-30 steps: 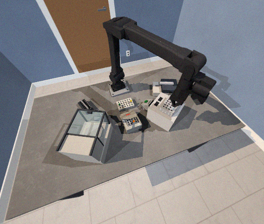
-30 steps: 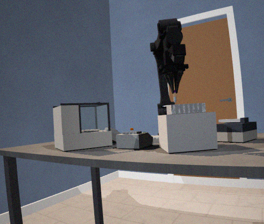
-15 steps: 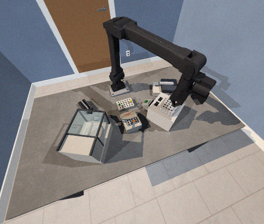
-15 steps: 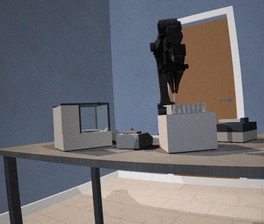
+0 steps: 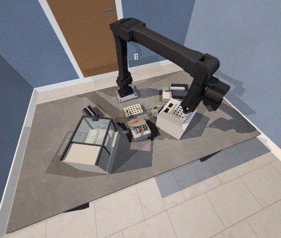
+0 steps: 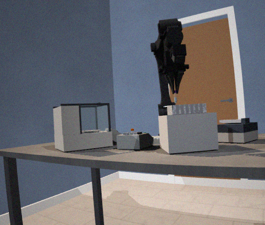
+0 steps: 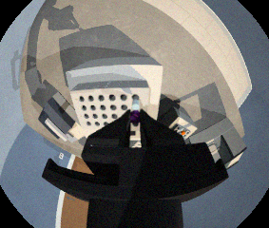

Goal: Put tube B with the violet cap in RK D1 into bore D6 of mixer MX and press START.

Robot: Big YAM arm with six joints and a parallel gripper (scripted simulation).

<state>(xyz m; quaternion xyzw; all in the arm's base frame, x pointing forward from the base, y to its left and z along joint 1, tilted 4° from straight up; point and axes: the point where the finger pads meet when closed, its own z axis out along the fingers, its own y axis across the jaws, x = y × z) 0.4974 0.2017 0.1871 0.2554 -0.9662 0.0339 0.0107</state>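
Right now the tube B is 20 mm below my hand. From my hand the other things lie so: green start key: 200 mm behind, 150 mm below, 60 mm to the right; then shaking block: 70 mm below, 50 mm behind, 30 mm to the left; then dry block DB: 230 mm to the right, 190 mm below, 110 mm behind.
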